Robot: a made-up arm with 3 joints.
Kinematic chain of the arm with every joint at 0, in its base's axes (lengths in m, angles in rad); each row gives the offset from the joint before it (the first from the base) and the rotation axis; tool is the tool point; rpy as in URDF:
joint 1: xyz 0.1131 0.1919 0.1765 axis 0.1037 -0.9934 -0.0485
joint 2: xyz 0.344 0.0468 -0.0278 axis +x
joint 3: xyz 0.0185 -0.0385 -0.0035 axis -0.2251 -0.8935 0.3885
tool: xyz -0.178 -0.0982 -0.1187 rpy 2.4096 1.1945 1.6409
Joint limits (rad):
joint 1: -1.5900..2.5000
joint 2: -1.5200..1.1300
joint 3: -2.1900..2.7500
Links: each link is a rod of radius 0.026 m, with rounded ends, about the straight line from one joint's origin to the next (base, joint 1, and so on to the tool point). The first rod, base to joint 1, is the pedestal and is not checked.
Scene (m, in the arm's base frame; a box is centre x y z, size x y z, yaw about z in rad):
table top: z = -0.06
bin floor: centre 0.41 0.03 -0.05 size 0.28 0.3 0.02 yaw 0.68
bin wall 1: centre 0.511 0.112 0 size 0.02 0.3 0.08 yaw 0.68
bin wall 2: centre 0.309 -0.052 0 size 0.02 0.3 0.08 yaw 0.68
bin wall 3: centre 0.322 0.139 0 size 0.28 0.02 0.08 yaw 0.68
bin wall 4: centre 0.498 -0.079 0 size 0.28 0.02 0.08 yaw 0.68
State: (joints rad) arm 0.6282 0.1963 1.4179
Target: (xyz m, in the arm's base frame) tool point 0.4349 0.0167 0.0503
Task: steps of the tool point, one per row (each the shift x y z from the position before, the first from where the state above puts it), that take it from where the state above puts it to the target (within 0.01 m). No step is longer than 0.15 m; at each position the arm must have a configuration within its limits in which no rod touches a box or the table.
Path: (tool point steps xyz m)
1: -0.0319 -0.0119 -0.1051
2: -0.0603 -0.0116 -0.0779
3: -0.0746 -0.0060 -0.0444

